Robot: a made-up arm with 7 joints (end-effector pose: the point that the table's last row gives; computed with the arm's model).
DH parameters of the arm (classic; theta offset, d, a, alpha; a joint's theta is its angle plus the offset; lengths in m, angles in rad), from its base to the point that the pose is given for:
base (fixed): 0 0.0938 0 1.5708
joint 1: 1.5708 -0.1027 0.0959 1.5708
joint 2: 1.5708 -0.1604 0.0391 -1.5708
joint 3: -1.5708 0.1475 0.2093 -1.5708
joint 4: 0 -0.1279 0.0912 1.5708
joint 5: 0 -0.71 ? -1.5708
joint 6: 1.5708 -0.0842 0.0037 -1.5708
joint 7: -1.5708 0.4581 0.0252 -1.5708
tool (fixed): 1.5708 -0.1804 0 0
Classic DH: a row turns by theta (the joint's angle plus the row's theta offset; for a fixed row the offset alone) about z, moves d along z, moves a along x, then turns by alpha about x.
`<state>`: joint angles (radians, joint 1 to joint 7).
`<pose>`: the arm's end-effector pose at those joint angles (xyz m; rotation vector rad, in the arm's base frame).
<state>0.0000 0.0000 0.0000 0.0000 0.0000 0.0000 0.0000</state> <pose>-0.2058 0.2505 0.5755 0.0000 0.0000 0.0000</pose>
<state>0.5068 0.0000 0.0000 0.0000 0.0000 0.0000 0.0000</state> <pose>-0.4137 0.2505 0.4151 0.0000 -0.5068 0.0000</pose>
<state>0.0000 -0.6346 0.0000 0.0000 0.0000 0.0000 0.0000</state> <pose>-0.2058 0.4504 0.4128 -0.6346 0.0000 0.0000</pose>
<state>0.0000 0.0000 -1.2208 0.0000 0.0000 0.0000 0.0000</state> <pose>-0.3515 0.0850 0.5755 0.0000 0.0000 1.2208</pose>
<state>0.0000 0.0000 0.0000 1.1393 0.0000 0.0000 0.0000</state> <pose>-0.5420 0.2505 0.0339 0.0000 -1.1393 0.0000</pose>
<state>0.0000 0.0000 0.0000 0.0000 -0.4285 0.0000 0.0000</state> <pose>-0.1990 0.1014 0.5755 0.0000 0.0000 0.4285</pose>
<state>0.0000 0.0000 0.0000 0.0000 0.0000 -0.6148 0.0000</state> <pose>-0.2238 0.2505 0.8721 0.0000 0.6148 0.0000</pose>
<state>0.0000 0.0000 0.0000 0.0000 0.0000 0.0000 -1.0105</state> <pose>-0.2058 0.4151 0.6387 1.0105 0.0000 0.0000</pose>
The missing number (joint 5, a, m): 0.1122
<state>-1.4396 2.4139 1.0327 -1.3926 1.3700 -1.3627 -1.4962</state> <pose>-0.3543 1.1446 -0.6867 0.8758 -1.0316 -0.0084</pose>
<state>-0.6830 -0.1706 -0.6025 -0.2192 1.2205 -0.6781 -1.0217</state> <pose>0.4558 0.9228 0.5784 0.4397 0.8747 -1.2747</pose>
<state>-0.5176 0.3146 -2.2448 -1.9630 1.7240 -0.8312 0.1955</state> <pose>-1.1759 0.7575 0.3242 -1.6783 0.2975 -0.0081</pose>
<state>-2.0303 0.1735 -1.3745 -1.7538 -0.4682 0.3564 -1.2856</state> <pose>0.3385 0.8101 0.1851 -0.5353 -2.2289 0.1292</pose>
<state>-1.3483 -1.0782 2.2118 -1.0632 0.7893 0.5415 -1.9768</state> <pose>0.8662 -0.2811 0.4433 -0.2919 -1.4506 -0.9122</pose>
